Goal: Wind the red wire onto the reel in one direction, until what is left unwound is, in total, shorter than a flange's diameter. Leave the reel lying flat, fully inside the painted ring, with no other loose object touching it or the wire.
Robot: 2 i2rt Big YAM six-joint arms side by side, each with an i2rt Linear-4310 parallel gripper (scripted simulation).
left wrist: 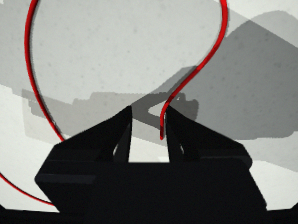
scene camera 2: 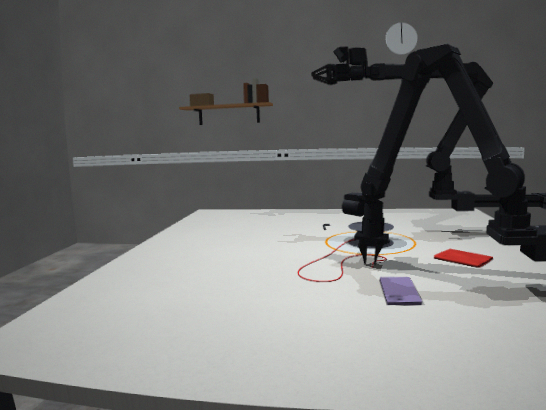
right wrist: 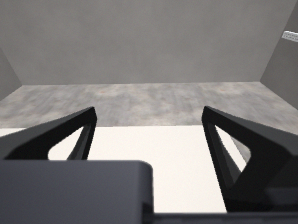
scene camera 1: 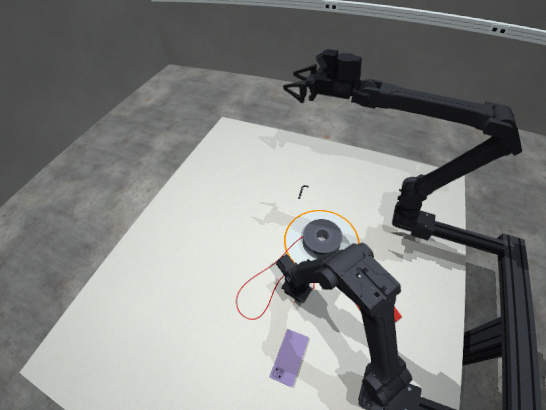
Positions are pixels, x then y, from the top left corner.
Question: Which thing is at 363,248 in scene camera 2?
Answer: My left gripper.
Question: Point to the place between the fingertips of my right gripper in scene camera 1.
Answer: At 288,80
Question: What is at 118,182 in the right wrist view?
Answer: My right gripper.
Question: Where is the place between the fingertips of my left gripper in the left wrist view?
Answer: At 148,112
